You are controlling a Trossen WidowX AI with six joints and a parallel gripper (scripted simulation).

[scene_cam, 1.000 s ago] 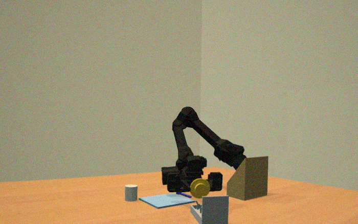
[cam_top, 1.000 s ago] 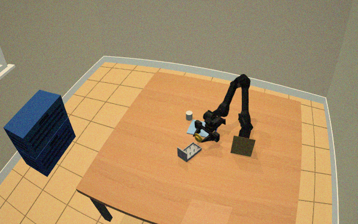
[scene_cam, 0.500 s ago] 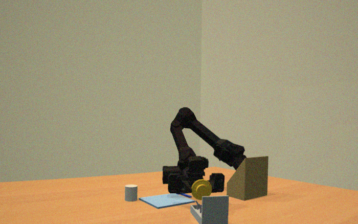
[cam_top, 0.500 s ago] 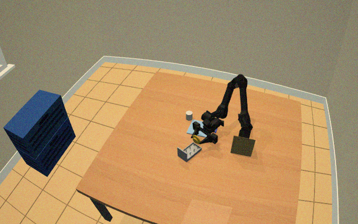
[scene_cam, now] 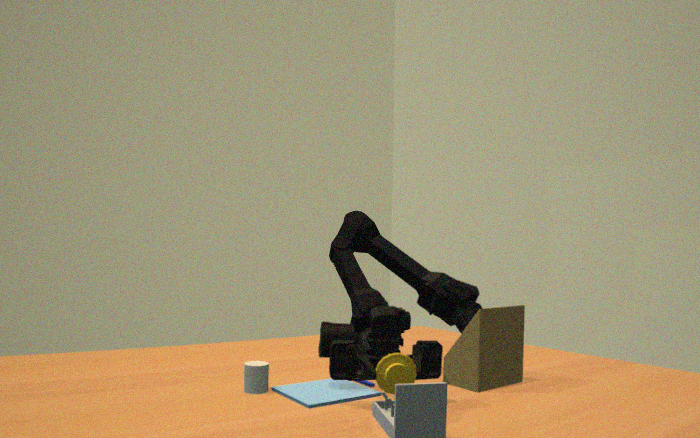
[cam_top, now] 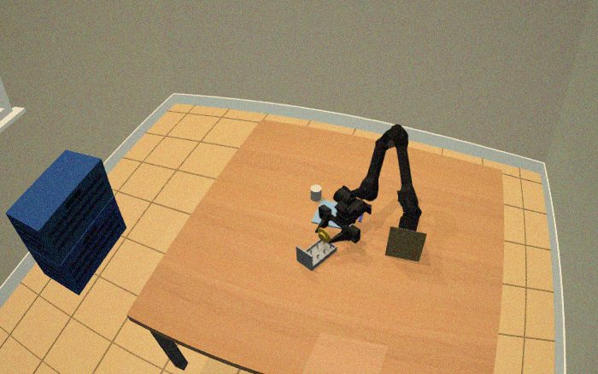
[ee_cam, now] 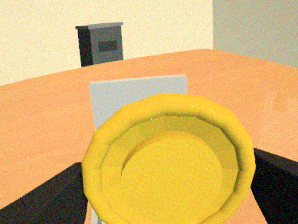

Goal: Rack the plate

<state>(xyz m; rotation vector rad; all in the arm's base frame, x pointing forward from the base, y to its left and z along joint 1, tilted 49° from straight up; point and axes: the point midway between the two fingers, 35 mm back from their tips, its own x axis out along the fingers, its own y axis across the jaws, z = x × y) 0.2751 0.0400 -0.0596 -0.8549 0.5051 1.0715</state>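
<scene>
My gripper tip is 40 mm above the grey dish rack, 30 mm to the right of it and 10 mm short of it. From my gripper tip the other things lie so: yellow plate (10 mm to the right); blue spoon (230 mm to the right, 80 mm behind, 60 mm below); light blue mat (180 mm to the right, 70 mm below, 20 mm ahead).
</scene>
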